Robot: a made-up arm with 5 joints. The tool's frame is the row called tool.
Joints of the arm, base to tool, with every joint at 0 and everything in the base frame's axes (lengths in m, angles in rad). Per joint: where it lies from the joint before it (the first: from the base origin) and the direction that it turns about. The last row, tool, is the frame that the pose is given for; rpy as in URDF.
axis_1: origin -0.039 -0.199 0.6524 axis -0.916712 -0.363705 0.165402
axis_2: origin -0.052 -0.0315 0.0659 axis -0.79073 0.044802 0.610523
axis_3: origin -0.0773 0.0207 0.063 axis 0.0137 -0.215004 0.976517
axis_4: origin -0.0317 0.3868 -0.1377 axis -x
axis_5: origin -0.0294 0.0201 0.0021 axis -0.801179 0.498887 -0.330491
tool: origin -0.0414 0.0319 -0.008 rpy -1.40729 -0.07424 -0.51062
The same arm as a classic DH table. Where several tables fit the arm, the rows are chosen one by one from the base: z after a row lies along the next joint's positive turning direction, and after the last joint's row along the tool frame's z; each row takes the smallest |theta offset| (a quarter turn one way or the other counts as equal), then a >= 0, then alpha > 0; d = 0 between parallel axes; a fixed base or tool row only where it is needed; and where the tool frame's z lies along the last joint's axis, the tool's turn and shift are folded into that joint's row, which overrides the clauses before.
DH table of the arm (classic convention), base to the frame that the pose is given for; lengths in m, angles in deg. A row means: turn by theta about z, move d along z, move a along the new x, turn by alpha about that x. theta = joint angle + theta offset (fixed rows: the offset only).
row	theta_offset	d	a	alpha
base (fixed)	-68.36	0.634	0.1706	80.48
axis_1	34.59	0.1266	0.0396	-35.95
axis_2	-60.15	0.1696	-0.0163	-54.85
axis_3	12.36	-0.2204	-0.3481	90.78
axis_4	-44.06	0.0372	-0.0129	36.76
axis_5	-37.88	0.0778	-0.0086	89.95
tool (fixed)	-74.73	0.0068	0	0

